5 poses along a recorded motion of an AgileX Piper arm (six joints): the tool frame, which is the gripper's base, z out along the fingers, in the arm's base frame.
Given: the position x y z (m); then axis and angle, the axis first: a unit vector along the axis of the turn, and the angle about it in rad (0 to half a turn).
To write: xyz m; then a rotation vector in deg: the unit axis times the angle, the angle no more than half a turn. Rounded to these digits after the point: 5 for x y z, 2 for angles.
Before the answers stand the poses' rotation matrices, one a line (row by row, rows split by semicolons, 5 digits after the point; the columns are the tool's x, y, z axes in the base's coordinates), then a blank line. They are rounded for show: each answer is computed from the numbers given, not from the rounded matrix.
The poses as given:
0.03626, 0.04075, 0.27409, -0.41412, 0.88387, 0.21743, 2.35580
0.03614, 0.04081, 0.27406, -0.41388, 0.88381, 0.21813, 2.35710
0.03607, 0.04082, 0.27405, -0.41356, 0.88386, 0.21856, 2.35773
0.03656, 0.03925, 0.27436, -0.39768, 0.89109, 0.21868, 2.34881
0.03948, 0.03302, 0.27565, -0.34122, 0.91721, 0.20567, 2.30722
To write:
-0.41411 -0.77856 0.47155; -0.47094 0.62659 0.62096; -0.77892 0.03508 -0.62614
-0.41521 -0.77878 0.47021; -0.47058 0.62621 0.62162; -0.77856 0.03684 -0.62649
-0.41604 -0.77870 0.46962; -0.47008 0.62625 0.62196; -0.77842 0.03800 -0.62659
-0.43272 -0.75885 0.48673; -0.44731 0.64947 0.61490; -0.78273 0.04836 -0.62048
-0.47701 -0.67555 0.56222; -0.37080 0.73466 0.56814; -0.79685 0.06254 -0.60093

0.03626, 0.04075, 0.27409, -55.90, 119.30, 29.35
0.03614, 0.04081, 0.27406, -55.90, 119.36, 29.46
0.03607, 0.04082, 0.27405, -55.87, 119.40, 29.52
0.03656, 0.03925, 0.27436, -53.52, 119.92, 29.43
0.03948, 0.03302, 0.27565, -45.11, 121.25, 27.19

